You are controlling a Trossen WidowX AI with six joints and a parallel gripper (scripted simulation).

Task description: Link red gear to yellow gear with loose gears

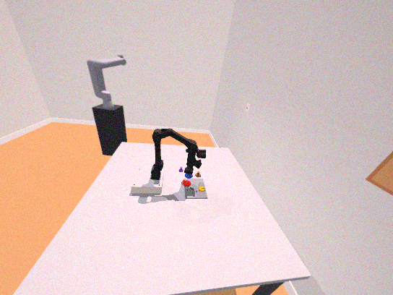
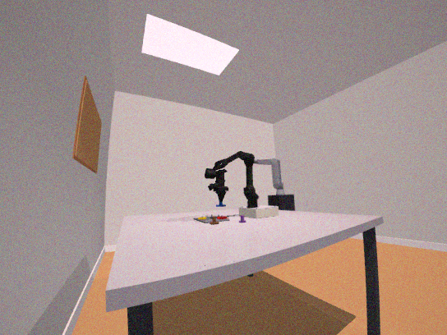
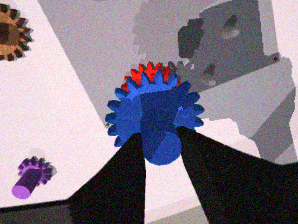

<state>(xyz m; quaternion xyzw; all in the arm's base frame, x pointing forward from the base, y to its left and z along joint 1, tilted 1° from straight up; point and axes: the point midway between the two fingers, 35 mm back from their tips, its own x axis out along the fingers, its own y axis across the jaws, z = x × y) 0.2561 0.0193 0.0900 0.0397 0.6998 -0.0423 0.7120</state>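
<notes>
The purple gear is 7 cm behind my gripper tip, 17 cm to the left of it and 10 cm below it. From my gripper tip the other things lie so: blue gear (1 cm below); yellow gear (12 cm ahead, 5 cm to the right, 10 cm below); red gear (1 cm behind, 10 cm below).
</notes>
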